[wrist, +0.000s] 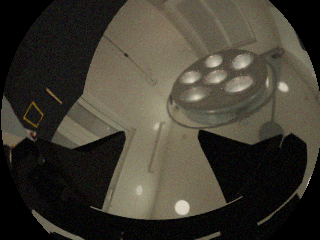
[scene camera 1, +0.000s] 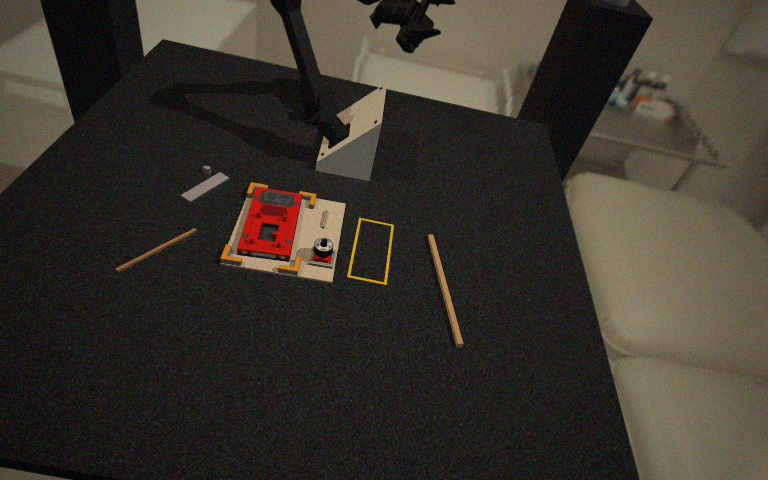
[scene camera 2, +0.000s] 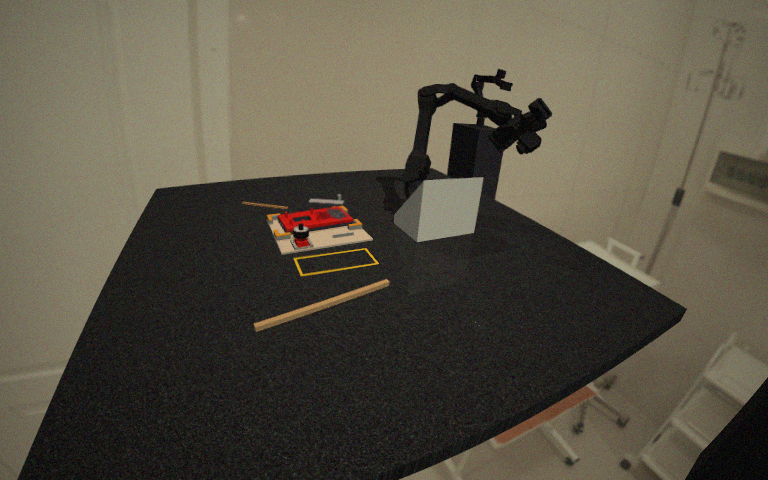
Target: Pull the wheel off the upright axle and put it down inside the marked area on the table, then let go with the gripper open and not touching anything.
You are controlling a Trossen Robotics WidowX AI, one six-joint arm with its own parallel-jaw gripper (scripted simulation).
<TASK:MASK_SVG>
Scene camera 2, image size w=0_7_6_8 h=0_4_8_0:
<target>my gripper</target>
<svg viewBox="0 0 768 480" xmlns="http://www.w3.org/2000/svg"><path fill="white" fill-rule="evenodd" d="M541 98L537 98L537 100L528 105L528 109L532 113L531 116L525 118L519 113L505 125L501 125L489 133L489 139L499 152L504 152L517 140L516 150L519 154L525 153L527 155L540 147L542 139L534 132L532 124L535 121L542 124L552 116L552 112Z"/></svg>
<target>red car body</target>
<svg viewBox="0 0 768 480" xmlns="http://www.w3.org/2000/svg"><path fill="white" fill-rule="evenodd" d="M353 218L338 206L310 209L310 211L291 214L285 212L284 215L278 215L278 223L285 233L290 232L290 234L293 234L293 228L299 226L299 223L303 223L304 226L308 227L310 232L348 226L348 224L353 224Z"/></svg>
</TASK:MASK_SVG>
